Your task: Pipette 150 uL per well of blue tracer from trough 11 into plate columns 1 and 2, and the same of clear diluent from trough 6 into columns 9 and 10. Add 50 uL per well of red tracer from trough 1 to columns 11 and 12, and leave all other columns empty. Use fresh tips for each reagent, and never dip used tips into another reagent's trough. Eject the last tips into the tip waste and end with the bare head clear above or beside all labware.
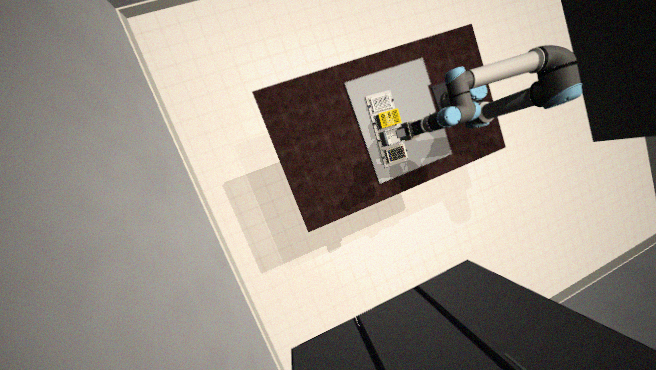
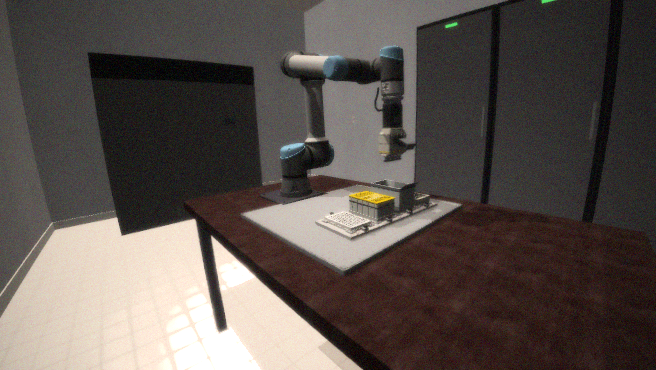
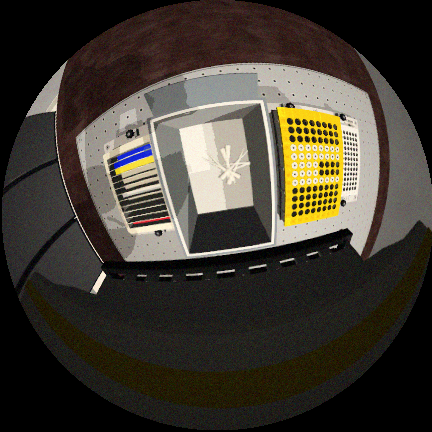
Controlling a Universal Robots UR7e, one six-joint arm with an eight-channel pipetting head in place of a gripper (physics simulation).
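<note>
My eight-channel head (image 1: 401,132) (image 2: 392,157) (image 3: 225,273) hangs above the tip waste bin (image 1: 389,138) (image 2: 406,200) (image 3: 257,175). It looks bare, with no tips below its nozzles. Several loose white tips (image 3: 229,165) lie in the bin. The trough rack (image 1: 396,154) (image 3: 140,187) shows blue and yellow strips at its far end and a red strip (image 3: 150,220) at its near end. The yellow tip rack (image 1: 389,118) (image 2: 372,196) (image 3: 287,150) has white tips in a middle band and dark holes around them. The plate (image 1: 381,102) (image 2: 347,219) (image 3: 350,125) is white; its well contents are too small to tell.
The labware stands in one row on a grey perforated board (image 1: 410,75) (image 2: 300,230) (image 3: 95,131) on the dark brown table (image 1: 300,150) (image 2: 475,280) (image 3: 215,30). The bin walls and the tip rack rise above the plate. Black knobs (image 3: 131,133) stand beside the labware.
</note>
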